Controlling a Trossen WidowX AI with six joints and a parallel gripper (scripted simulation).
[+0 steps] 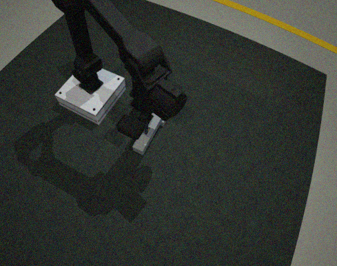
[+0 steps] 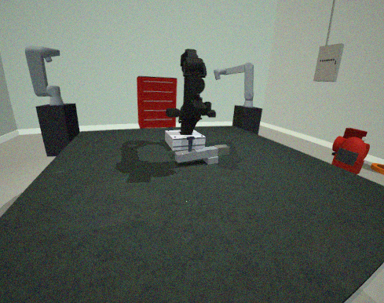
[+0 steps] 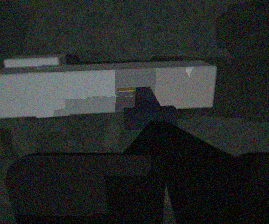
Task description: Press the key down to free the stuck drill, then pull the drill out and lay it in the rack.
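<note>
My gripper tip is now 4 cm above the key. From my gripper tip the other things lie so: grey housing (1 cm behind, 4 cm to the left, 9 cm below); then rack (11 cm behind, 19 cm to the left, 11 cm below); then drill (1 cm behind, 6 cm to the left, 8 cm below).
</note>
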